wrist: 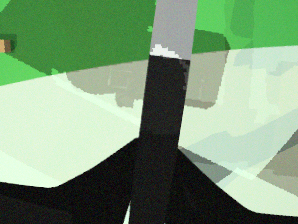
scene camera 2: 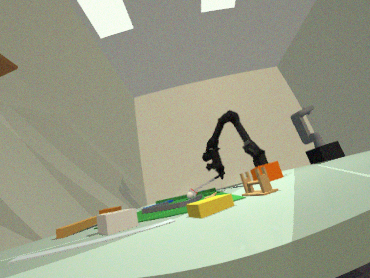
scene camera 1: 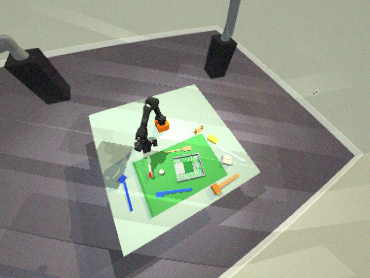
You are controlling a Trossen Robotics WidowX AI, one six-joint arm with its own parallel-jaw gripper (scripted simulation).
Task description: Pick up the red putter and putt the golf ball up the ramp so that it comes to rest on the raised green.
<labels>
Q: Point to a yellow block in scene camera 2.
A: At 206, 207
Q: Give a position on a white block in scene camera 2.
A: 113, 222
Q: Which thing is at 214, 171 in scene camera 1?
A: A green turf.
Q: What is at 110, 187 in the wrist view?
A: My gripper.
</labels>
